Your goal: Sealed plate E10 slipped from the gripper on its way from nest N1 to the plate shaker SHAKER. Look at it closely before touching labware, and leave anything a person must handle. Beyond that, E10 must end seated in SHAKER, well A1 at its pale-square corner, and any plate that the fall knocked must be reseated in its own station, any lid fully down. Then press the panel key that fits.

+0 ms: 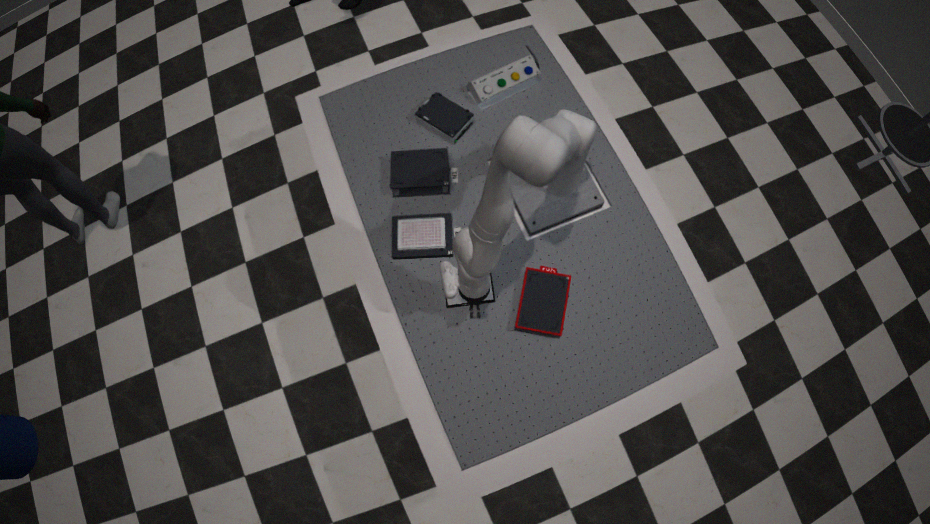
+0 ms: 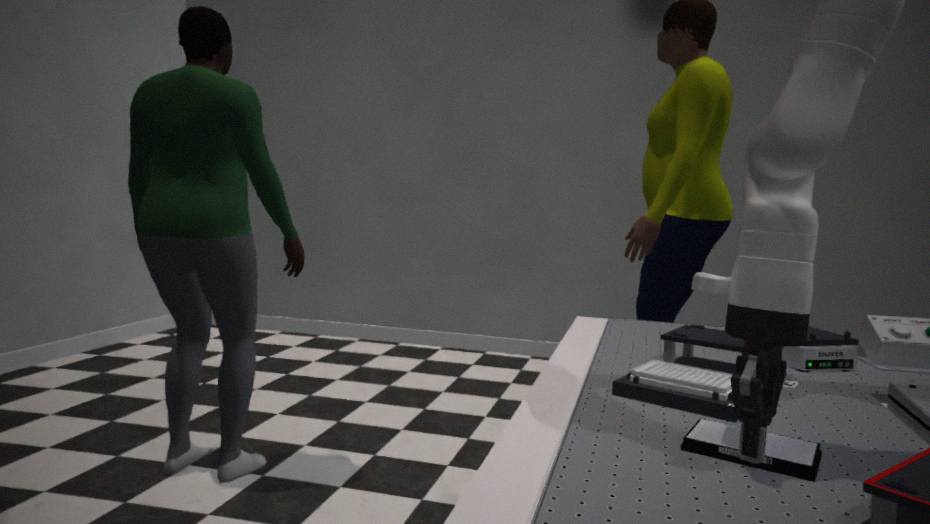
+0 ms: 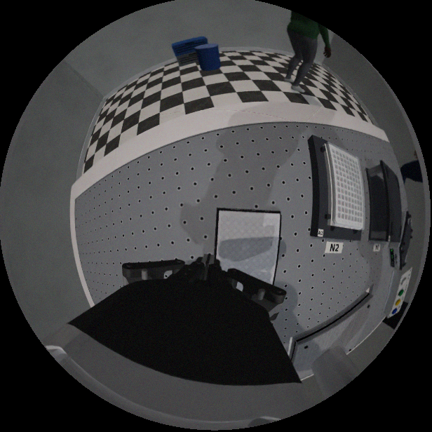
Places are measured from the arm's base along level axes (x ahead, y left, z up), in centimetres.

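Pixels of known places: gripper, between the fingertips: [image 1: 473, 306] [image 2: 750, 460]; arm's base, origin of its link: [image 1: 561, 182].
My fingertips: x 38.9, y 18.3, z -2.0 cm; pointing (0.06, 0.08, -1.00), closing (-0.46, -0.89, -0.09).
Note:
For each thing: its middle in the pictures, then the offset to it from my fingertips. "spot": a spot on its surface instead.
- plate with pinkish wells, middle of its body: [image 2: 686, 375] [image 1: 421, 233] dy -24.0, dx +2.6, dz +2.4 cm
- nest N2, middle of its body: [image 2: 685, 387] [image 1: 421, 235] dy -24.0, dx +2.6, dz +0.6 cm
- Nest N1, middle of its body: [image 2: 722, 353] [image 1: 420, 172] dy -40.8, dx -5.7, dz +2.3 cm
- SHAKER, a spot on its surface: [image 2: 827, 358] spot: dy -47.1, dx -23.0, dz +1.5 cm
- key panel, middle of its body: [image 1: 504, 79] dy -57.0, dx -43.4, dz +3.3 cm
- red-edged dark station, middle of its body: [image 1: 543, 302] dy +8.5, dx -15.8, dz +1.3 cm
A flat plate with a black rim and a pale, shiny top [image 1: 489, 290] [image 2: 795, 449] [image 3: 248, 227] lies on the perforated table; its side label is too small to read. My gripper [image 1: 475, 313] [image 2: 752, 456] [image 3: 208, 261] is shut and empty, pointing down at the plate's near edge; I cannot tell if it touches. A plate with pinkish wells [image 1: 421, 233] [image 2: 682, 376] [image 3: 347, 187] sits in nest N2 [image 1: 421, 254] [image 3: 318, 187]; whether it is fully seated is unclear. Nest N1 [image 1: 420, 166] [image 3: 378, 205] lies beyond. SHAKER [image 1: 445, 115] [image 2: 827, 358] has a green display.
The key panel [image 1: 481, 89] [image 3: 403, 285] has white, green, yellow and blue keys. A red-edged dark station [image 1: 543, 302] [image 2: 907, 484] stands beside the gripper. The arm's base plate [image 1: 566, 211] is behind it. A person in green [image 2: 191, 156] and one in yellow [image 2: 699, 143] stand off the table.

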